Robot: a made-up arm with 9 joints. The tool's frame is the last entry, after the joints. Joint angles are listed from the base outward.
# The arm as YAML. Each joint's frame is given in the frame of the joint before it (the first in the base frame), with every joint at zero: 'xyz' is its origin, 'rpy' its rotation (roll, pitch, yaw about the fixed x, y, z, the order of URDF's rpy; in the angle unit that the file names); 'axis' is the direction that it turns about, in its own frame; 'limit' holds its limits. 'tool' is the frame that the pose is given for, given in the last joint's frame.
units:
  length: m
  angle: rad
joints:
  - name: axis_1
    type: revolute
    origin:
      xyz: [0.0, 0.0, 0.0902]
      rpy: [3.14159, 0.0, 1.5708]
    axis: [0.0, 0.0, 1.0]
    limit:
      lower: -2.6
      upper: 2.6
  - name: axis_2
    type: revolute
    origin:
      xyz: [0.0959, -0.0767, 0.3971]
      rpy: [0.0, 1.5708, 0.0]
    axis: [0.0, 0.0, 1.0]
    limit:
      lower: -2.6
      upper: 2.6
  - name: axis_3
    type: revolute
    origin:
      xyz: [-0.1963, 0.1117, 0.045]
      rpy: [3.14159, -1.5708, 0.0]
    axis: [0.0, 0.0, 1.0]
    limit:
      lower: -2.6
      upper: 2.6
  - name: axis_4
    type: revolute
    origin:
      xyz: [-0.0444, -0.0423, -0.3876]
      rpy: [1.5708, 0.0, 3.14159]
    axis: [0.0, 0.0, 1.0]
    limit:
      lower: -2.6
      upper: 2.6
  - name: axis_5
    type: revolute
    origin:
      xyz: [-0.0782, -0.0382, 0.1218]
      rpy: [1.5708, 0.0, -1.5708]
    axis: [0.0, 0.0, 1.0]
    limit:
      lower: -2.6
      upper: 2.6
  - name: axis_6
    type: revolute
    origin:
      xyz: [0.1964, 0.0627, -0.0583]
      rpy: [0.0, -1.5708, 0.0]
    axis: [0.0, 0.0, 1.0]
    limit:
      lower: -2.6
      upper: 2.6
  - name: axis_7
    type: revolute
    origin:
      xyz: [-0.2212, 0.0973, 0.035]
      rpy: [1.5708, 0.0, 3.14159]
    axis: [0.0, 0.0, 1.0]
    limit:
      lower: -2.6
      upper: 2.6
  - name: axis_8
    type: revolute
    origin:
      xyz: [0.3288, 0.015, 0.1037]
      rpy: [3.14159, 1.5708, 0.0]
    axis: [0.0, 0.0, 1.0]
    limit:
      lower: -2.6
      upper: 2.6
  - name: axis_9
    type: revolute
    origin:
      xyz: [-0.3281, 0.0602, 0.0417]
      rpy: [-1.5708, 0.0, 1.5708]
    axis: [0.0, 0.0, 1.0]
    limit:
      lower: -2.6
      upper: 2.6
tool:
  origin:
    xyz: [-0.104, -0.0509, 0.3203]
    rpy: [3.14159, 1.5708, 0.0]
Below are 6 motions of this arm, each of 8 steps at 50 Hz.
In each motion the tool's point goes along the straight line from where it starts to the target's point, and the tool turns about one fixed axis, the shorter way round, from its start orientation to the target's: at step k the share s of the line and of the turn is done. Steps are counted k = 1, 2, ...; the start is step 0. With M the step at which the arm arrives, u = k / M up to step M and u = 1 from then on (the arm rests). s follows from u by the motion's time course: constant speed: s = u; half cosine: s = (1 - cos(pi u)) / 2; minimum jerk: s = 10 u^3 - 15 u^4 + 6 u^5.
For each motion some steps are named. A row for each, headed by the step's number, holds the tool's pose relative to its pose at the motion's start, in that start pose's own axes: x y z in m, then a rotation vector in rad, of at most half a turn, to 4 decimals.
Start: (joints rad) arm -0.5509 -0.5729 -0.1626 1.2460 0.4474 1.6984 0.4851 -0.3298 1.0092
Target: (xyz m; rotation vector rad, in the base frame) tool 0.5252 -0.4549 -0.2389 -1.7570 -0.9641 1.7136
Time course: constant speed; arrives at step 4
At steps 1, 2, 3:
1: 0.0036 -0.0027 -0.0080 -0.0149 -0.0086 -0.0019
2: 0.0072 -0.0054 -0.0160 -0.0299 -0.0172 -0.0037
3: 0.0108 -0.0081 -0.0240 -0.0448 -0.0259 -0.0056

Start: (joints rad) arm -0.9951 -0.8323 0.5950 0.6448 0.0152 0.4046 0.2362 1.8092 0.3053
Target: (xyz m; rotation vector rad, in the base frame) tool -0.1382 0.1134 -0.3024 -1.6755 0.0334 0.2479
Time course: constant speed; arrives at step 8
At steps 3, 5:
3: -0.0035 -0.0055 0.0119 -0.0158 0.0033 0.0174
5: -0.0058 -0.0091 0.0198 -0.0263 0.0055 0.0291

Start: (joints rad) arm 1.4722 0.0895 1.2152 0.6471 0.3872 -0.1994 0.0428 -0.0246 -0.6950
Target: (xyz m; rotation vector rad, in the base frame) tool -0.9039 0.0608 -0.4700 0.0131 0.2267 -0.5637
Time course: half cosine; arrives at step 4
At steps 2, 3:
2: 0.0134 -0.0168 0.0078 -0.0317 -0.0008 0.0258
3: 0.0228 -0.0287 0.0134 -0.0540 -0.0014 0.0441

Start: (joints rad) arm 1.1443 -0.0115 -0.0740 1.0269 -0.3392 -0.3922 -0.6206 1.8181 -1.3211
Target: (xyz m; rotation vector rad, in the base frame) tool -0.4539 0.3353 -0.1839 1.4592 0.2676 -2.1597
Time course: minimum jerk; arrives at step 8
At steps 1, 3, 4, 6, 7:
1: -0.0009 0.0009 -0.0003 0.0000 -0.0007 -0.0014
3: -0.0146 0.0159 -0.0051 -0.0005 -0.0112 -0.0234
4: -0.0265 0.0289 -0.0093 -0.0008 -0.0203 -0.0425
6: -0.0476 0.0519 -0.0167 -0.0015 -0.0364 -0.0762
7: -0.0522 0.0570 -0.0183 -0.0017 -0.0399 -0.0836

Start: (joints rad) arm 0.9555 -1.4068 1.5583 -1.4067 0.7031 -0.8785 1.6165 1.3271 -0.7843
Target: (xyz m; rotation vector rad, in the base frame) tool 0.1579 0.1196 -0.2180 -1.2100 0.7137 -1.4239
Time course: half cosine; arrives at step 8
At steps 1, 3, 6, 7, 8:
1: 0.0010 -0.0005 -0.0002 0.0053 0.0019 0.0048
3: 0.0080 -0.0040 -0.0015 0.0427 0.0151 0.0391
6: 0.0222 -0.0110 -0.0040 0.1180 0.0418 0.1081
7: 0.0250 -0.0124 -0.0045 0.1330 0.0471 0.1218
8: 0.0260 -0.0129 -0.0047 0.1382 0.0490 0.1266

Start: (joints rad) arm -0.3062 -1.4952 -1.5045 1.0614 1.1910 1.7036 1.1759 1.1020 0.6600
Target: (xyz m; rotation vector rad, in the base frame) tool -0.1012 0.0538 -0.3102 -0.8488 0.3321 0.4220
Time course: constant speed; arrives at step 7
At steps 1, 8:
1: 0.0036 0.0051 -0.0074 -0.0042 -0.0034 -0.0143
8: 0.0253 0.0359 -0.0515 -0.0297 -0.0241 -0.1003

